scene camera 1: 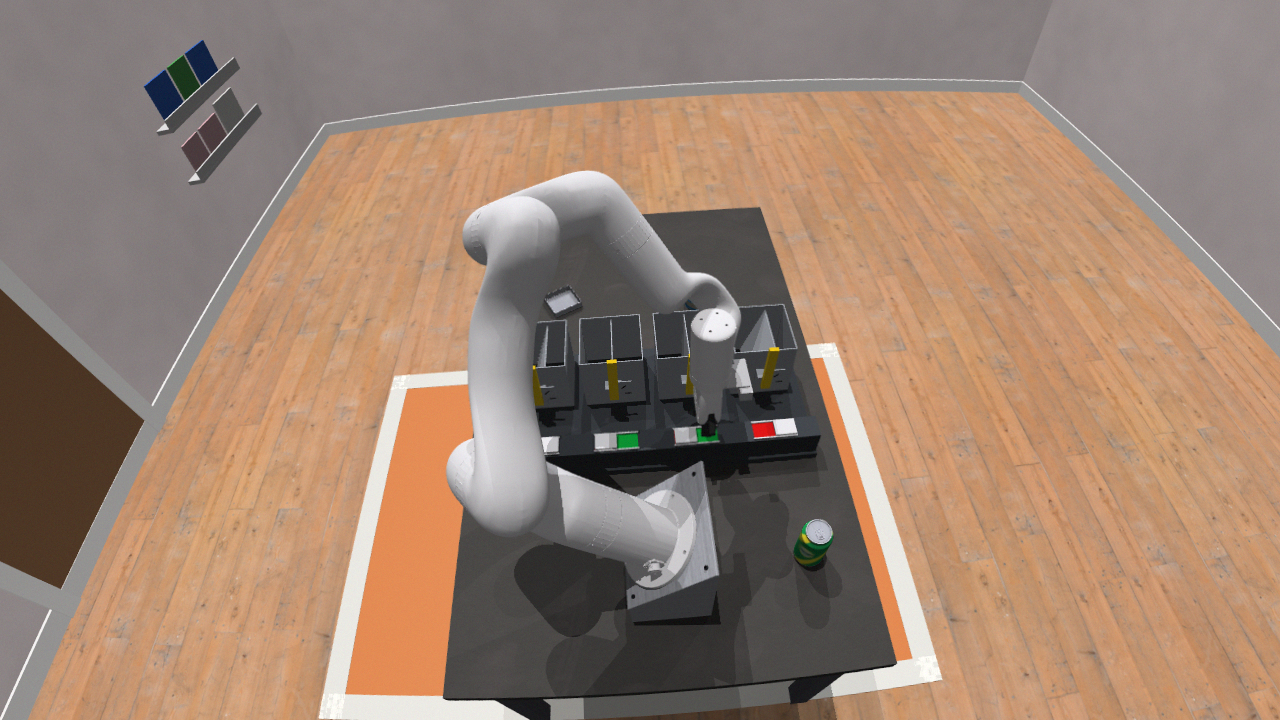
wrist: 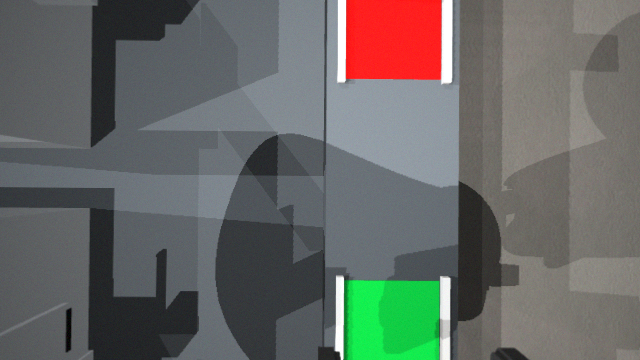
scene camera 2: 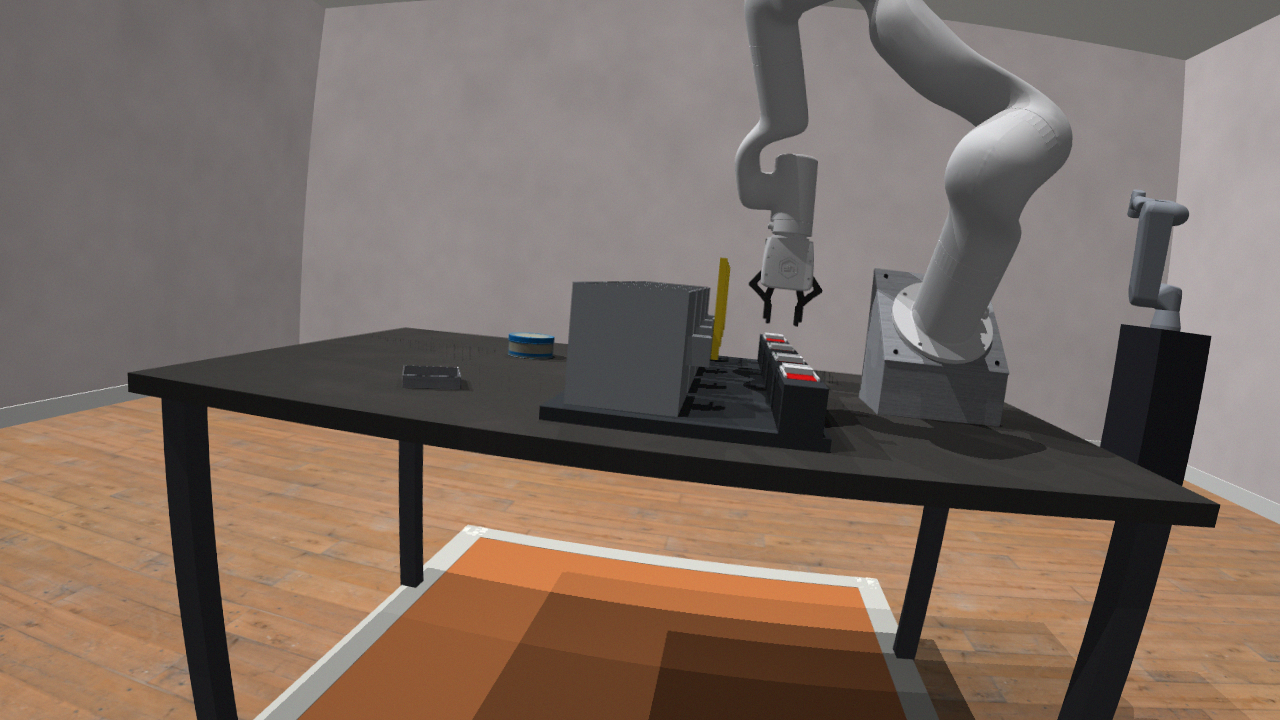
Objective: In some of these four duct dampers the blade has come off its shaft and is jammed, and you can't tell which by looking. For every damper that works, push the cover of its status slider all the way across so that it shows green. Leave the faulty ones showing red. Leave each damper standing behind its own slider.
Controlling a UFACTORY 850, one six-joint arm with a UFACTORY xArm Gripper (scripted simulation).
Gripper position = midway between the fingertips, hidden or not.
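Scene camera 2 shows the robot's gripper (scene camera 2: 781, 324) together with a blue round tin (scene camera 2: 521, 345) and a damper (scene camera 2: 629, 348). In scene camera 1 the gripper (scene camera 1: 706, 424) is visible again, along with a damper (scene camera 1: 764, 327). The wrist view offers a damper (wrist: 51, 244), but the blue round tin is out of frame in the wrist view.
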